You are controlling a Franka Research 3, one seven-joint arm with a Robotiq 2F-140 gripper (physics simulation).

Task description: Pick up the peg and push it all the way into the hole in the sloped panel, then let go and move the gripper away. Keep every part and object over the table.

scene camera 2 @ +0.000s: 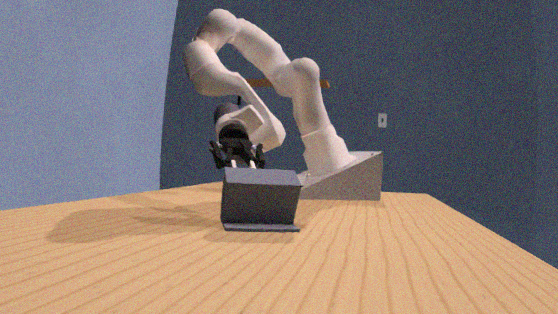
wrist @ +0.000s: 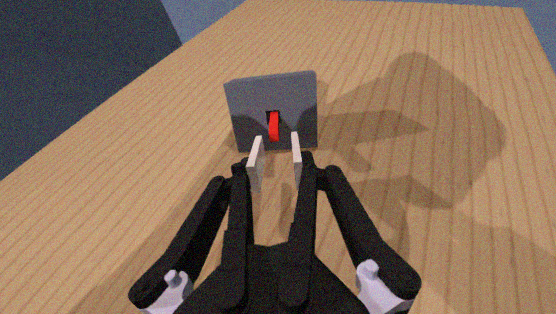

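The grey sloped panel (scene camera 2: 260, 202) (wrist: 295, 97) stands on the table, its face with the square dark hole (wrist: 269, 114) turned to the gripper in the wrist view. The red peg (wrist: 274, 127) sits with its far end in the hole, and its near part sticks out of the panel, drooping a little. The peg does not show in the scene view, where the panel hides that side. My gripper (scene camera 2: 243, 165) (wrist: 277, 145) is partly open, its two pale fingertips apart on either side of the peg's near end, touching neither side of it as far as I can see.
The wooden table (scene camera 2: 380, 260) (wrist: 165, 150) carries the panel and the grey wedge-shaped robot base (scene camera 2: 350, 180). The base stands behind the panel in the scene view. The table's edge (wrist: 110, 90) runs along the left in the wrist view. Arm shadows fall beside the panel.
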